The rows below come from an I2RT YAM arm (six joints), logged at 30 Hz.
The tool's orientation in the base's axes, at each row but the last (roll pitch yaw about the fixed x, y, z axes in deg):
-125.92 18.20 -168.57
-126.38 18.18 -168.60
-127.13 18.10 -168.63
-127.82 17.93 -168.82
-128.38 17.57 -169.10
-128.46 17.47 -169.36
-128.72 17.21 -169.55
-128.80 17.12 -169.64
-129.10 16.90 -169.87
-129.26 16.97 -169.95
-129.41 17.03 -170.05
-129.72 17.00 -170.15
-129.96 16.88 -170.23
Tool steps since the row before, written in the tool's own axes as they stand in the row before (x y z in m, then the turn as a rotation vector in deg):
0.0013 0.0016 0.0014 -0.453 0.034 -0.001
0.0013 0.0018 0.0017 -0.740 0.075 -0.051
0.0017 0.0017 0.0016 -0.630 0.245 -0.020
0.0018 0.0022 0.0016 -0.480 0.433 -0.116
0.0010 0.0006 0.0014 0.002 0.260 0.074
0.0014 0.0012 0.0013 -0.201 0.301 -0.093
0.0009 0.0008 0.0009 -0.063 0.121 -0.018
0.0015 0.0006 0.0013 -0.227 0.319 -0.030
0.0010 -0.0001 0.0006 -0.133 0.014 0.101
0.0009 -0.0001 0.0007 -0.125 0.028 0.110
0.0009 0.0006 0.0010 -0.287 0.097 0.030
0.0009 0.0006 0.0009 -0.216 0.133 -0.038
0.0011 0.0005 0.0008 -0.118 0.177 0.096
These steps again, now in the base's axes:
-0.0005 -0.0003 -0.0024 0.426 0.107 0.116
-0.0004 -0.0004 -0.0027 0.681 0.225 0.202
-0.0008 -0.0004 -0.0027 0.611 0.290 0.022
-0.0009 -0.0001 -0.0031 0.461 0.455 -0.110
-0.0004 -0.0008 -0.0016 0.053 0.115 -0.239
-0.0007 -0.0004 -0.0021 0.193 0.301 -0.109
-0.0005 -0.0003 -0.0014 0.067 0.104 -0.061
-0.0009 -0.0008 -0.0017 0.240 0.271 -0.153
-0.0008 -0.0007 -0.0006 0.159 -0.042 -0.033
-0.0006 -0.0007 -0.0006 0.156 -0.041 -0.051
-0.0005 -0.0005 -0.0013 0.291 0.090 -0.006
-0.0005 -0.0004 -0.0013 0.206 0.152 -0.011
-0.0007 -0.0004 -0.0012 0.161 0.068 -0.155

